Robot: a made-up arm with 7 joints. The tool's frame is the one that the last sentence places.
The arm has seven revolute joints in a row. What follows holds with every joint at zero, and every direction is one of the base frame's.
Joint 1 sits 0.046 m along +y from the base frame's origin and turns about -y.
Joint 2 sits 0.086 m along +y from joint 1 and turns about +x.
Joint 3 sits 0.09 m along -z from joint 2 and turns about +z.
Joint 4 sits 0.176 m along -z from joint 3 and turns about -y.
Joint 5 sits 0.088 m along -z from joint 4 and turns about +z.
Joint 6 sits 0.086 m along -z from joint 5 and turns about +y.
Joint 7 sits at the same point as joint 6 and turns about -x.
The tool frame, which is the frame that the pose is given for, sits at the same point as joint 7; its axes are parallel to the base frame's.
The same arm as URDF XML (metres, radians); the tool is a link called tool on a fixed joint. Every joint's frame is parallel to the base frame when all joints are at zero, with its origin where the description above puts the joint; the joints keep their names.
<robot name="arm">
  <joint name="joint 1" type="continuous">
    <parent link="base_link"/>
    <child link="link1"/>
    <origin xyz="0 0.046 0" rpy="0 0 0"/>
    <axis xyz="0 -1 0"/>
  </joint>
  <joint name="joint 2" type="continuous">
    <parent link="link1"/>
    <child link="link2"/>
    <origin xyz="0 0.086 0" rpy="0 0 0"/>
    <axis xyz="1 0 0"/>
  </joint>
  <joint name="joint 3" type="continuous">
    <parent link="link2"/>
    <child link="link3"/>
    <origin xyz="0 0 -0.09" rpy="0 0 0"/>
    <axis xyz="0 0 1"/>
  </joint>
  <joint name="joint 4" type="continuous">
    <parent link="link3"/>
    <child link="link4"/>
    <origin xyz="0 0 -0.176" rpy="0 0 0"/>
    <axis xyz="0 -1 0"/>
  </joint>
  <joint name="joint 5" type="continuous">
    <parent link="link4"/>
    <child link="link5"/>
    <origin xyz="0 0 -0.088" rpy="0 0 0"/>
    <axis xyz="0 0 1"/>
  </joint>
  <joint name="joint 6" type="continuous">
    <parent link="link5"/>
    <child link="link6"/>
    <origin xyz="0 0 -0.086" rpy="0 0 0"/>
    <axis xyz="0 1 0"/>
  </joint>
  <joint name="joint 7" type="continuous">
    <parent link="link6"/>
    <child link="link7"/>
    <origin xyz="0 0 0" rpy="0 0 0"/>
    <axis xyz="-1 0 0"/>
  </joint>
  <joint name="tool_joint" type="fixed">
    <parent link="link7"/>
    <child link="tool"/>
    <origin xyz="0 0 0" rpy="0 0 0"/>
  </joint>
  <link name="base_link"/>
  <link name="link1"/>
  <link name="link2"/>
  <link name="link3"/>
  <link name="link4"/>
  <link name="link5"/>
  <link name="link6"/>
  <link name="link7"/>
  <link name="tool"/>
</robot>

